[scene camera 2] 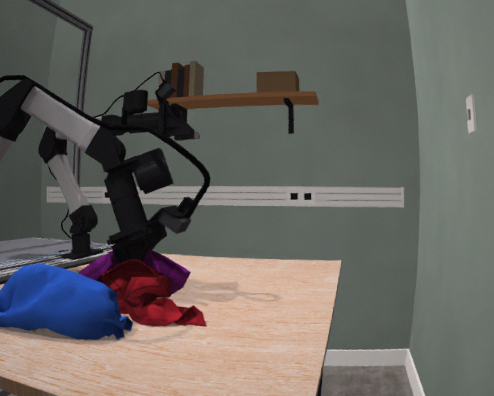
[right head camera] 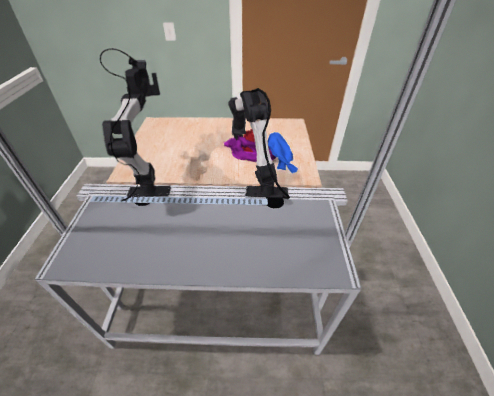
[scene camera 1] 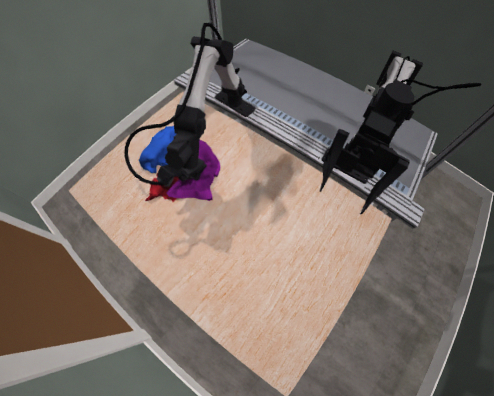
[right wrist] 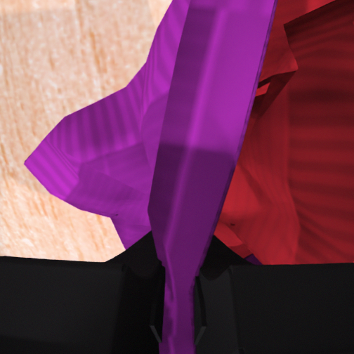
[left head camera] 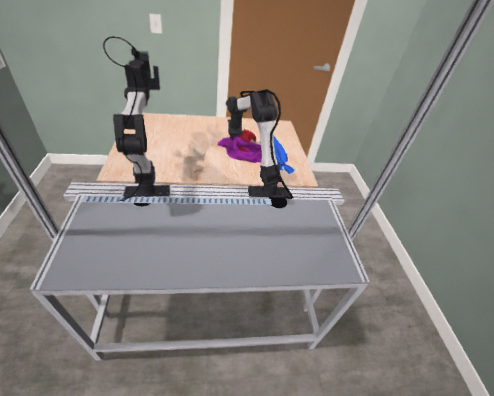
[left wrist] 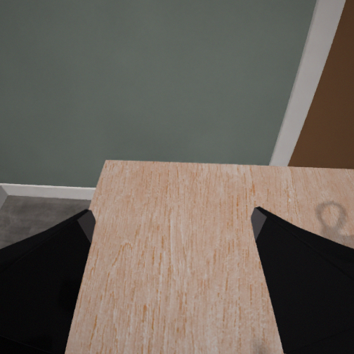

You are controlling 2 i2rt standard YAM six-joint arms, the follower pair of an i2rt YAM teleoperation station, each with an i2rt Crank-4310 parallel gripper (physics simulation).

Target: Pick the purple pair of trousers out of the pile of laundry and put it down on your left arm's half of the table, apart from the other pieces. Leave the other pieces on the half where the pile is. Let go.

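Observation:
The purple trousers (left head camera: 242,152) (right head camera: 242,153) (scene camera 1: 208,162) (scene camera 2: 174,272) (right wrist: 210,100) lie crumpled on the wooden table, beside a red piece (left head camera: 248,135) (scene camera 1: 158,192) (scene camera 2: 145,297) (right wrist: 320,150). A blue piece (left head camera: 280,153) (right head camera: 280,148) (scene camera 1: 156,151) (scene camera 2: 55,300) lies at the other side of the pile. My right gripper (scene camera 2: 131,256) (right wrist: 180,207) points down at the pile and is shut on a fold of the purple trousers; the right wrist view shows the cloth between its fingers. My left gripper (scene camera 1: 341,201) (left wrist: 172,212) is open and empty, raised well above the table.
The wooden table (left head camera: 165,130) (scene camera 1: 300,300) (left wrist: 172,280) extends from the pile to the left arm's side. A metal rail (left head camera: 215,192) carries both arm bases. A shelf (scene camera 2: 240,100) with books and a box is on the wall in scene camera 2.

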